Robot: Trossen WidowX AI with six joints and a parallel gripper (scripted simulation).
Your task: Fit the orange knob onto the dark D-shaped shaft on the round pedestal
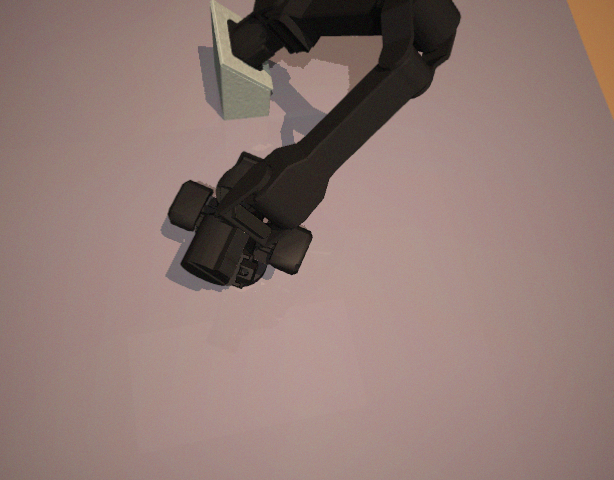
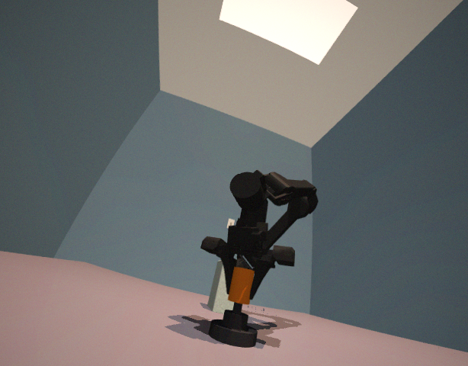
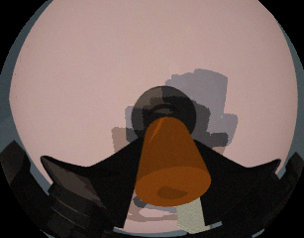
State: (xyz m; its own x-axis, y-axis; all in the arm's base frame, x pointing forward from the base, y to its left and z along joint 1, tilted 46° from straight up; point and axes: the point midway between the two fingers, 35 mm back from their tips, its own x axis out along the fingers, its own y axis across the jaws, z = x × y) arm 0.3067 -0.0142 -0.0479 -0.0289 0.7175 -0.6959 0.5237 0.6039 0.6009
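Right now the orange knob is 2 cm above my gripper tip. Round my gripper tip: round pedestal: 4 cm below.
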